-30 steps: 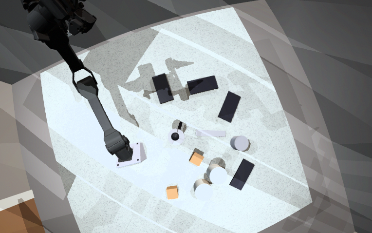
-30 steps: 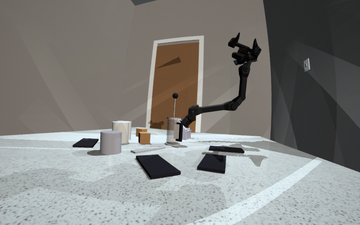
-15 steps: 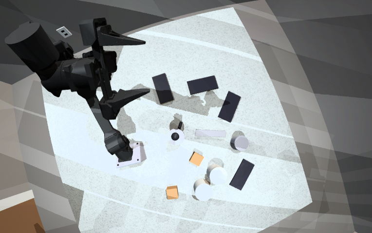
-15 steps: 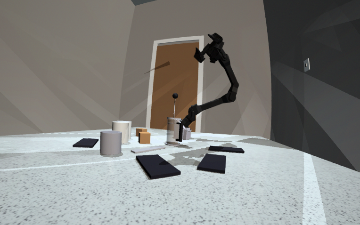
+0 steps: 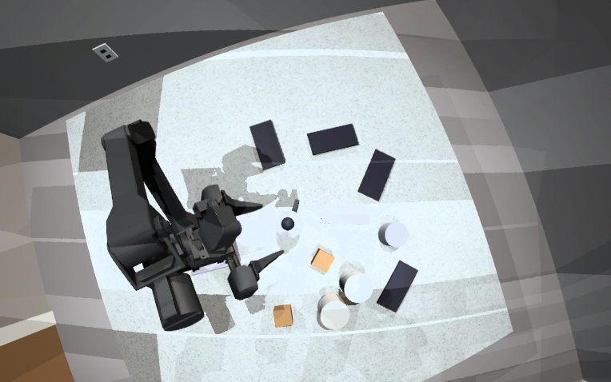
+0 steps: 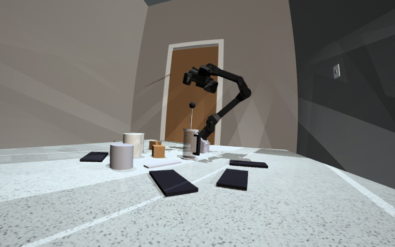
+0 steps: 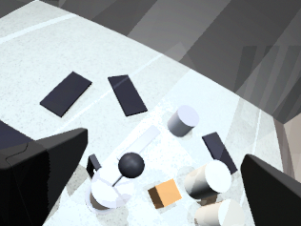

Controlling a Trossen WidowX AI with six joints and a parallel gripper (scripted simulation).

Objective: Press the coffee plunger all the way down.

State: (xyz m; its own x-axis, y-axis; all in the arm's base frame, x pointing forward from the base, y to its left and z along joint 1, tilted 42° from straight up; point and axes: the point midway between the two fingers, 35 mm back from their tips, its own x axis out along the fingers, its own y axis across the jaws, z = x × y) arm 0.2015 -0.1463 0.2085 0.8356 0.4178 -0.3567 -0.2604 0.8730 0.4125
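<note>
Now: the coffee press 30 mm ahead of my gripper tip, 20 mm to the left of it and 220 mm below it. Round my gripper tip: thin white strip (190 mm ahead, 20 mm to the right, 340 mm below).
</note>
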